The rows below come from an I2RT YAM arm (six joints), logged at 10 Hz.
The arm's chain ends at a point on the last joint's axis. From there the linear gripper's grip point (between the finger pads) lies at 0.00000 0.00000 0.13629 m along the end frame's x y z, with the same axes.
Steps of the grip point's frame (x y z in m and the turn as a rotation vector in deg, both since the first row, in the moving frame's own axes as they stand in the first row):
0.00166 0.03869 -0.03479 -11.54 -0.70 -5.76
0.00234 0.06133 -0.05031 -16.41 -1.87 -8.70
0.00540 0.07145 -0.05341 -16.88 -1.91 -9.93
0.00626 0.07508 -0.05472 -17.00 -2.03 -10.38
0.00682 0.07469 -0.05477 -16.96 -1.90 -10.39
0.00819 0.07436 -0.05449 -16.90 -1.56 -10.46
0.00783 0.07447 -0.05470 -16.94 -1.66 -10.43
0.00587 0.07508 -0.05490 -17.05 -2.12 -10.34
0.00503 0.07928 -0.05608 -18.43 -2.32 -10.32
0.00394 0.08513 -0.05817 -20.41 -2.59 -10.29
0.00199 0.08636 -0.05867 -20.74 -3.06 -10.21
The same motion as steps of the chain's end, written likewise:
0.00194 0.01139 -0.03203 -11.54 -0.70 -5.76
0.00377 0.02265 -0.04470 -16.41 -1.87 -8.70
0.00641 0.03169 -0.04748 -16.88 -1.91 -9.93
0.00737 0.03503 -0.04870 -17.00 -2.03 -10.38
0.00763 0.03475 -0.04879 -16.96 -1.90 -10.39
0.00819 0.03463 -0.04857 -16.90 -1.56 -10.46
0.00807 0.03463 -0.04875 -16.94 -1.66 -10.43
0.00719 0.03490 -0.04883 -17.05 -2.12 -10.34
0.00652 0.03595 -0.04900 -18.43 -2.32 -10.32
0.00564 0.03733 -0.04950 -20.41 -2.59 -10.29
0.00473 0.03774 -0.04967 -20.74 -3.06 -10.21

